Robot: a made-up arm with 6 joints. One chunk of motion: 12 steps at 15 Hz.
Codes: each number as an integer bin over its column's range. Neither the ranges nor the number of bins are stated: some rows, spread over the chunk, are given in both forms.
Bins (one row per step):
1: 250 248 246 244 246 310
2: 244 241 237 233 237 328
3: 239 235 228 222 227 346
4: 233 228 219 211 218 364
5: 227 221 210 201 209 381
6: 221 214 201 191 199 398
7: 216 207 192 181 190 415
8: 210 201 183 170 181 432
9: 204 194 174 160 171 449
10: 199 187 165 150 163 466
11: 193 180 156 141 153 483
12: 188 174 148 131 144 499
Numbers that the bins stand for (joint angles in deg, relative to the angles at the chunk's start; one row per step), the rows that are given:
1: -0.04 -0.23 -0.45 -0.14 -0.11 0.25
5: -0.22 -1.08 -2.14 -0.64 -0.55 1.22
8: -0.36 -1.71 -3.41 -1.00 -0.87 1.92
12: -0.53 -2.55 -5.05 -1.46 -1.31 2.84
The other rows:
2: -0.09 -0.45 -0.87 -0.26 -0.22 0.49
3: -0.13 -0.64 -1.29 -0.39 -0.33 0.74
4: -0.18 -0.86 -1.71 -0.52 -0.44 0.99
6: -0.27 -1.30 -2.56 -0.76 -0.66 1.45
7: -0.31 -1.52 -2.98 -0.87 -0.77 1.68
9: -0.40 -1.93 -3.83 -1.12 -0.99 2.15
10: -0.44 -2.14 -4.25 -1.24 -1.09 2.38
11: -0.49 -2.36 -4.67 -1.34 -1.20 2.62

